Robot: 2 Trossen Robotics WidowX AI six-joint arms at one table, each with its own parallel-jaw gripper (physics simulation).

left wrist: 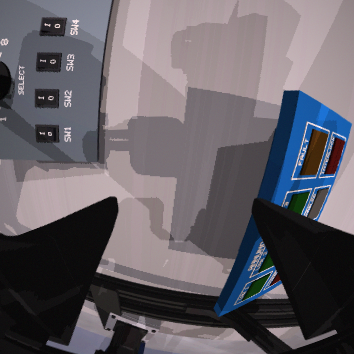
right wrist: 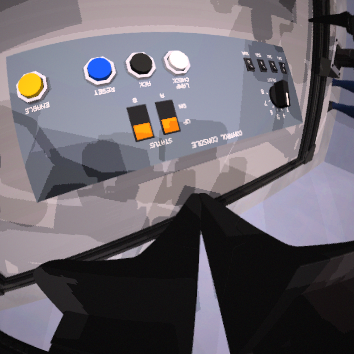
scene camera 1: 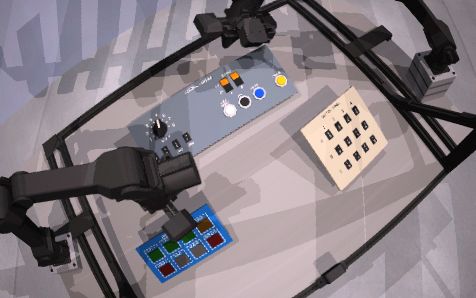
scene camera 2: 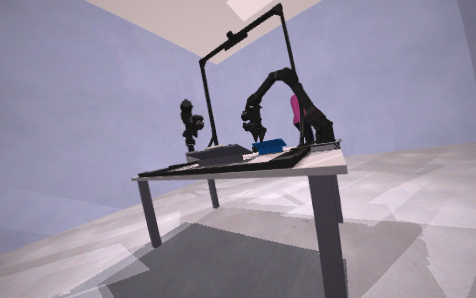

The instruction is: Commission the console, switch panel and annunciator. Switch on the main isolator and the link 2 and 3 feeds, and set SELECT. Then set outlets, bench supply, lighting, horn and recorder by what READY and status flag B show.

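Pixels of known places: left gripper, between the fingertips: (left wrist: pixel 185 204) (scene camera 1: pixel 167 204) (scene camera 2: pixel 258 142); right gripper, between the fingertips: (right wrist: pixel 197 199) (scene camera 1: pixel 224 47) (scene camera 2: pixel 196 137); left arm's base, origin of its link: (left wrist: pixel 129 329) (right wrist: pixel 337 57) (scene camera 1: pixel 60 253) (scene camera 2: pixel 326 142); right arm's base, origin of its link: (scene camera 1: pixel 436 64) (scene camera 2: pixel 191 151).
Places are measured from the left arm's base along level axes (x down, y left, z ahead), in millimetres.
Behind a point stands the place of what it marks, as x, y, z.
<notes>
The grey console (scene camera 1: pixel 200 107) @(-43, 232, 493) (left wrist: pixel 87 115) @(-12, 127, 376) (right wrist: pixel 220 100) @(-46, 240, 499) has a SELECT knob (scene camera 1: pixel 159 128) @(-64, 204, 386) (right wrist: pixel 281 94) @(-62, 210, 393); its number is unclear. Status flags A (right wrist: pixel 167 117) @(-50, 266, 569) and B (right wrist: pixel 140 123) @(-50, 274, 598) both show orange at the UP end. Switches SW1 (left wrist: pixel 47 133) @(-27, 153, 353) to SW4 (left wrist: pixel 53 26) @(-27, 175, 439) show; their settings are unclear. The blue annunciator (scene camera 1: pixel 209 209) @(-49, -15, 442) (scene camera 2: pixel 270 146) @(-14, -85, 361) (left wrist: pixel 292 115) @(-54, -6, 429) has green, brown, red and grey windows; READY is not legible. The cream switch panel (scene camera 1: pixel 340 177) @(-21, -43, 738) carries three rows of rockers. My left gripper (scene camera 2: pixel 258 140) @(-53, 25, 357) (left wrist: pixel 185 204) @(-53, 25, 357) is open and empty above the annunciator's edge. My right gripper (right wrist: pixel 197 199) @(-152, 301, 590) is shut, empty, beyond the console's back edge.
White (scene camera 1: pixel 229 110) @(-35, 202, 555), black (scene camera 1: pixel 244 101) @(-35, 212, 596), blue (scene camera 1: pixel 259 93) @(-34, 221, 638) and yellow (scene camera 1: pixel 281 80) @(-35, 238, 703) buttons line the console's front. Black frame bars border the table. My left arm crosses above the console's lower left corner in scene camera 1. A person in pink stands behind the table in scene camera 2.
</notes>
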